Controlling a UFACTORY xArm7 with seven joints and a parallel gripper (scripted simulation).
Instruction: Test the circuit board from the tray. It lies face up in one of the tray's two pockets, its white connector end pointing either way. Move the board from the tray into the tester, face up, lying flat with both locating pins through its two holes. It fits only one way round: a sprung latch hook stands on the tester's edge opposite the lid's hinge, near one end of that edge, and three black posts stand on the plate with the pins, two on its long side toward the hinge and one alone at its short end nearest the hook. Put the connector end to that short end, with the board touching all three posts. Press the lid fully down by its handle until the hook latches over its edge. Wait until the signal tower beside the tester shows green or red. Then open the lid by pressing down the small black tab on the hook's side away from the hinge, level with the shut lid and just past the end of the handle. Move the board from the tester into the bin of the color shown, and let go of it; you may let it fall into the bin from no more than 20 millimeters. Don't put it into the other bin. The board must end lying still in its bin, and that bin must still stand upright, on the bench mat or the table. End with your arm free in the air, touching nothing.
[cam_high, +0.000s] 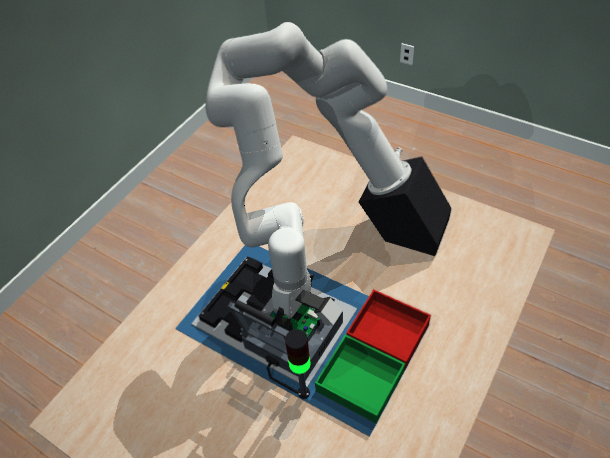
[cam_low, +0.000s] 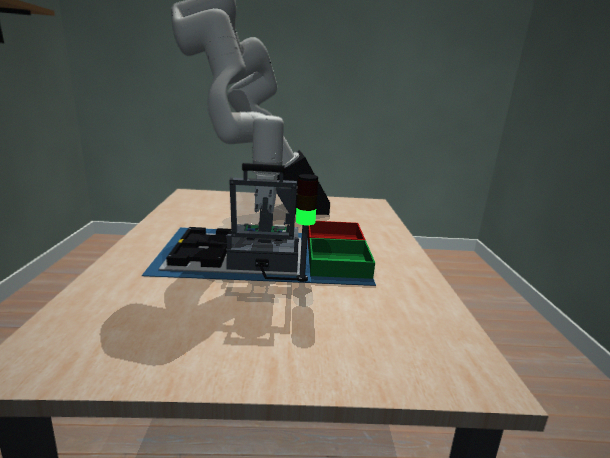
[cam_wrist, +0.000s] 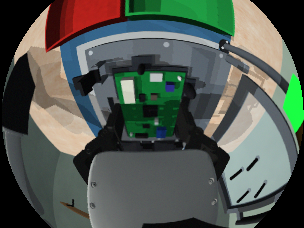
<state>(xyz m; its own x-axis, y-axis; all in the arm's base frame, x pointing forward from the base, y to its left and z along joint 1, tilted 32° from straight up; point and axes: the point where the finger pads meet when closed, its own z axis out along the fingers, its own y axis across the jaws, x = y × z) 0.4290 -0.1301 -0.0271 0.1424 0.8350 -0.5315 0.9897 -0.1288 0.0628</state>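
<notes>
The green circuit board is 1 cm below my hand. Also, from my hand: clear lid: 11 cm ahead, 10 cm above, 2 cm to the right; then tester plate: 1 cm to the left, 1 cm below, 1 cm ahead; then green bin: 19 cm to the left, 7 cm below, 7 cm ahead.
</notes>
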